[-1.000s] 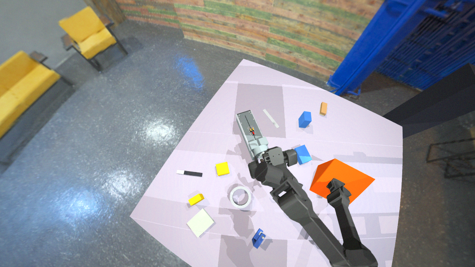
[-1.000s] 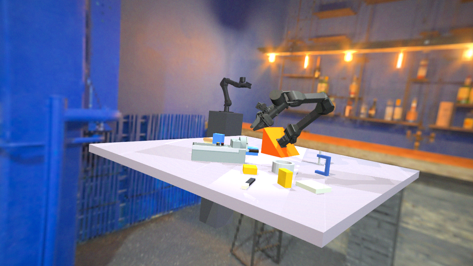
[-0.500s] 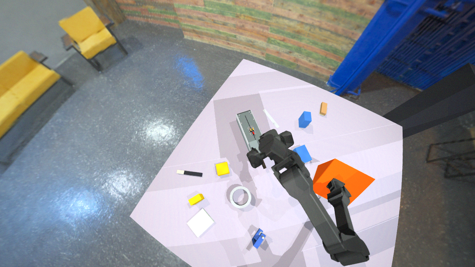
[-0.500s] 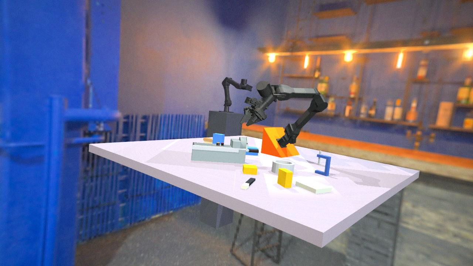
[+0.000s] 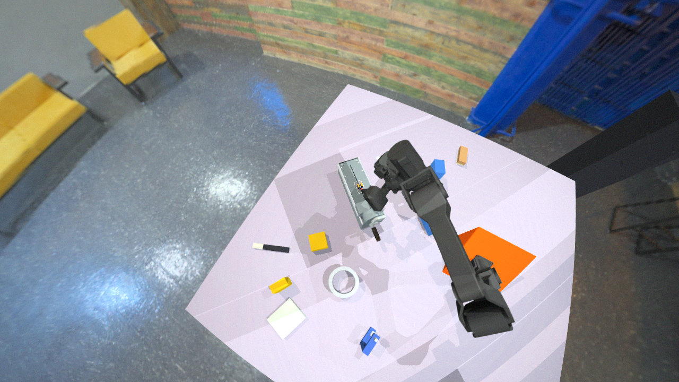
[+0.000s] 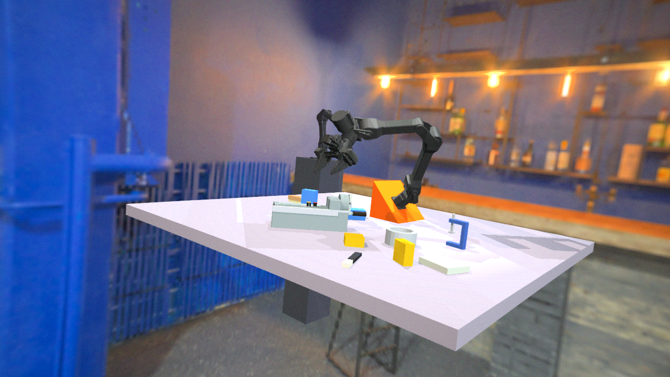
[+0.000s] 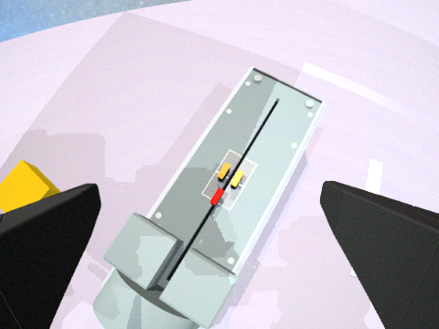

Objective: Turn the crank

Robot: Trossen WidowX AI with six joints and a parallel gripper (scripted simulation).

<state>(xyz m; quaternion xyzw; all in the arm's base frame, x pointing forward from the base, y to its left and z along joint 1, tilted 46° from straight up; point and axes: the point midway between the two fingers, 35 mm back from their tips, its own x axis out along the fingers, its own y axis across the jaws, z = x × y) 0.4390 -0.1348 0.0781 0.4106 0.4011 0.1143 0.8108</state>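
Now: gripper tip 130 mm above the brown crank handle, 110 mm to the right of it and 90 mm past it. From my gripper tip the other things lie so: metal strip 190 mm below, 180 mm to the right, 20 mm behind; blue clamp 420 mm to the left, 230 mm behind, 140 mm below; red pointer 110 mm below, 20 mm ahead.
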